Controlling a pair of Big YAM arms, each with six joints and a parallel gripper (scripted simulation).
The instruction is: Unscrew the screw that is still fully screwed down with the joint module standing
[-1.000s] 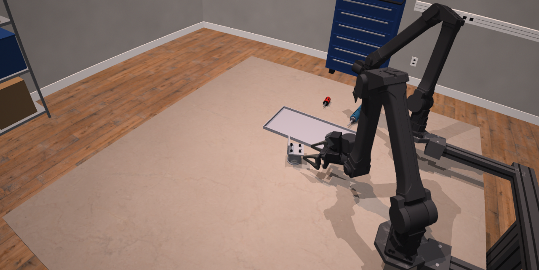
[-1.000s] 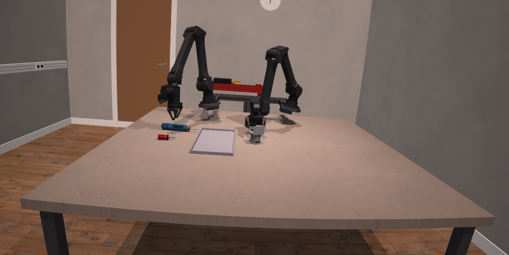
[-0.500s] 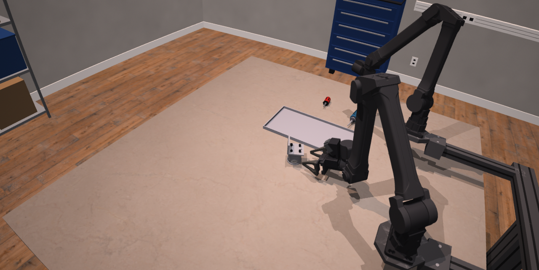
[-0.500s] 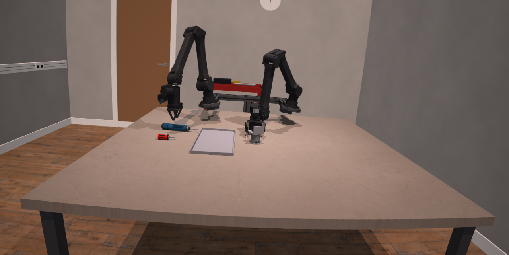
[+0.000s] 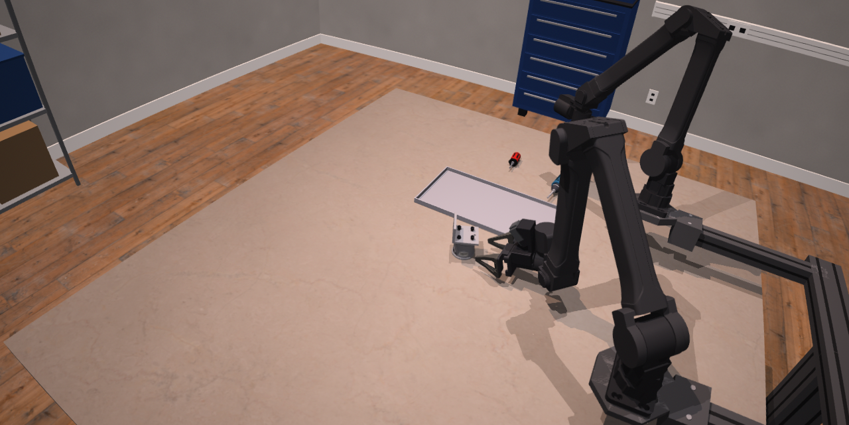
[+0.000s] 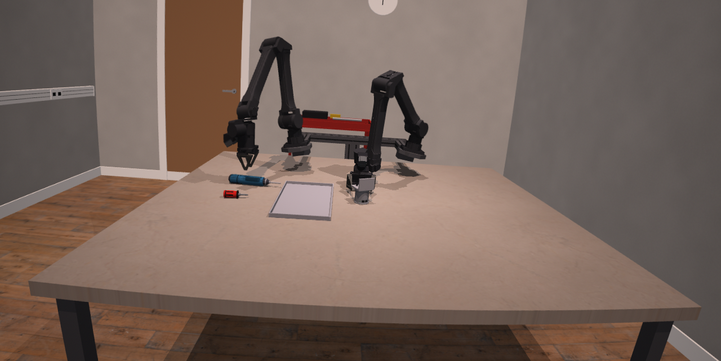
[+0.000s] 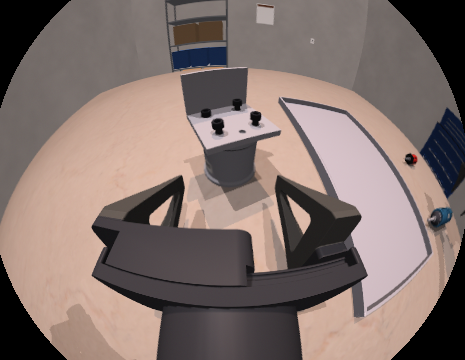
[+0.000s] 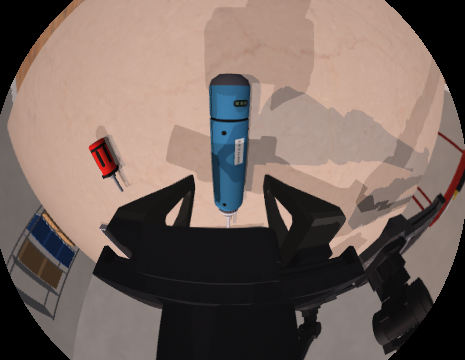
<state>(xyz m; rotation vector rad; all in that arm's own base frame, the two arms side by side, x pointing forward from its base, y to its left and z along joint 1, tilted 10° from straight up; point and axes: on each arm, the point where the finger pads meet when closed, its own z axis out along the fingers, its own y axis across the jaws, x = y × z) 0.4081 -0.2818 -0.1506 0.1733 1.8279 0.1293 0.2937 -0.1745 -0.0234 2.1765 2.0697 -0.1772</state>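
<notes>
My left gripper is now 60 mm short of the joint module, 10 mm to the left of it and 10 mm above it. Round my left hand: flat grey tray: 60 mm ahead, 240 mm to the right, 30 mm below; then red-handled screwdriver: 60 mm ahead, 520 mm to the right, 20 mm below; then grey l-shaped bracket: 60 mm ahead, 40 mm above.
</notes>
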